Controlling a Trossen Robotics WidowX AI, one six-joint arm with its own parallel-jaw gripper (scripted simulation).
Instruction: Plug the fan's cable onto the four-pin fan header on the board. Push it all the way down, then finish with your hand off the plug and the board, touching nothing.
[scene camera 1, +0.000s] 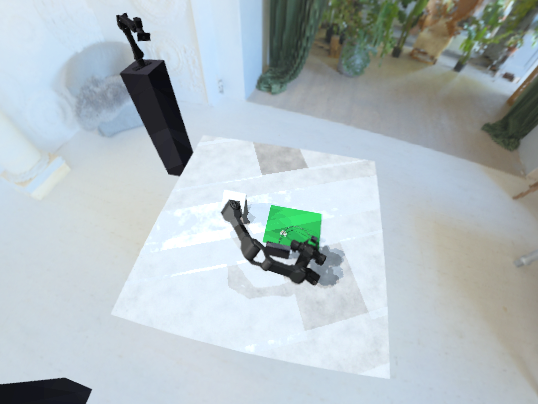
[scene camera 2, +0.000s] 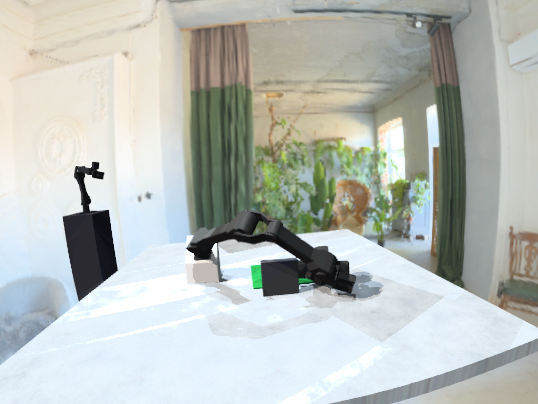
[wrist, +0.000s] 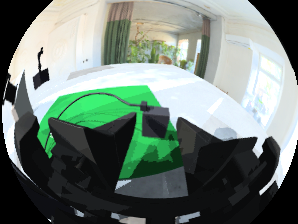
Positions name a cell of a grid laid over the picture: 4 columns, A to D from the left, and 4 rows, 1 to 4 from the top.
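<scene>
Visible in the wrist view: my gripper (wrist: C3) and a green board (wrist: B3).
</scene>
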